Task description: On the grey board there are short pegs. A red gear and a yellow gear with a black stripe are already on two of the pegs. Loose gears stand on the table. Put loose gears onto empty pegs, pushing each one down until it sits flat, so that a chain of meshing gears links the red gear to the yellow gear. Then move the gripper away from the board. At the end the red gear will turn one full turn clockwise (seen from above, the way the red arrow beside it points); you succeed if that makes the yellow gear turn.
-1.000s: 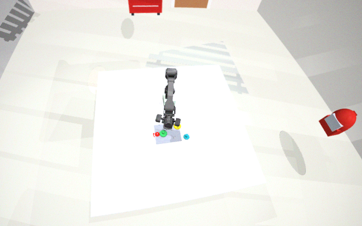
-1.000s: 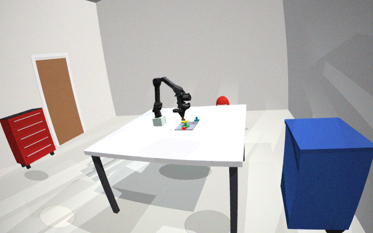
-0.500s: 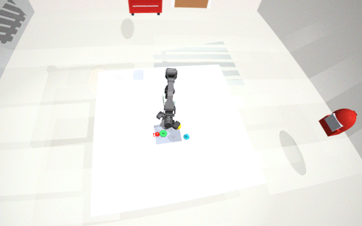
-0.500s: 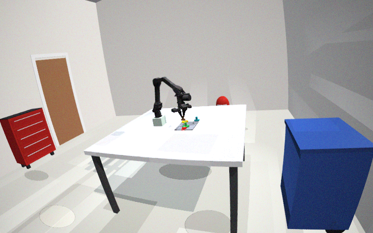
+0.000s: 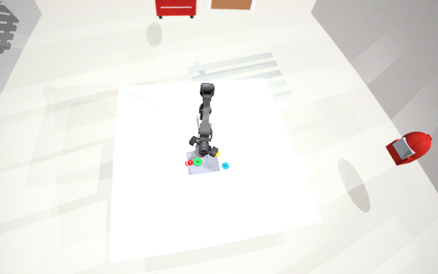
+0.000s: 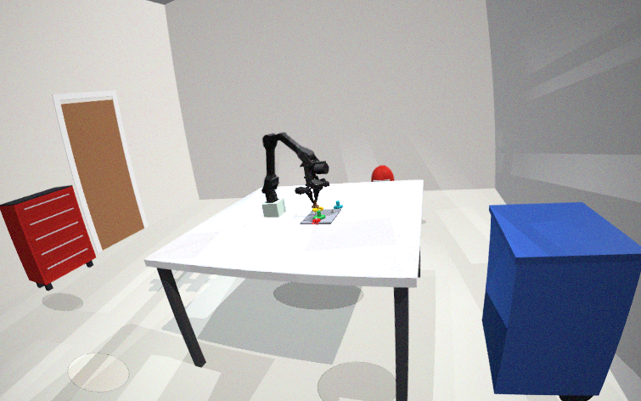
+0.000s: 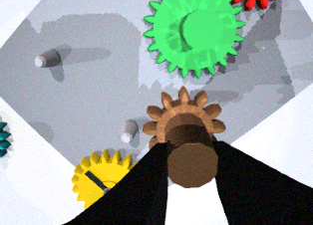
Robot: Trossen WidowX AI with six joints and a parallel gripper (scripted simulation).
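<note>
The green gear is 40 mm ahead of my gripper tip, 30 mm to the right of it and 60 mm below it. Round my gripper tip: brown gear (10 mm below); red gear (50 mm ahead, 80 mm to the right, 70 mm below); yellow gear (40 mm behind, 80 mm to the left, 70 mm below).
</note>
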